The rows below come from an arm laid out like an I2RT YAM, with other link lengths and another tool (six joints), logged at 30 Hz.
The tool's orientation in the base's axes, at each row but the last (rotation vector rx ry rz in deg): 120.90 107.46 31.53; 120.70 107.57 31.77; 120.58 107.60 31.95; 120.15 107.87 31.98; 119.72 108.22 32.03; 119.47 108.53 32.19; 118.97 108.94 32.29; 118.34 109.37 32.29
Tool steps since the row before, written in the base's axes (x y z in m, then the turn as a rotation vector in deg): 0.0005 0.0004 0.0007 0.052 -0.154 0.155; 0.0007 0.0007 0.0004 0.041 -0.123 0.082; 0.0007 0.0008 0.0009 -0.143 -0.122 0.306; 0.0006 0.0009 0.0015 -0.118 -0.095 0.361; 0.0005 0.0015 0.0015 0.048 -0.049 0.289; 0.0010 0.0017 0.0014 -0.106 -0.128 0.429; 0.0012 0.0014 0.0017 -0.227 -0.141 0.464; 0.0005 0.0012 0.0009 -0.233 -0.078 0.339
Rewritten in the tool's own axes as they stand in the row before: 0.0005 0.0007 -0.0004 -0.131 0.134 -0.123; 0.0008 0.0007 0.0000 -0.109 0.088 -0.061; 0.0010 0.0009 -0.0004 -0.101 0.024 -0.344; 0.0011 0.0011 -0.0010 -0.066 0.067 -0.380; 0.0017 0.0009 -0.0010 -0.015 0.177 -0.238; 0.0019 0.0013 -0.0007 -0.090 0.111 -0.437; 0.0016 0.0017 -0.0009 -0.107 0.021 -0.524; 0.0013 0.0007 -0.0005 -0.057 -0.047 -0.412
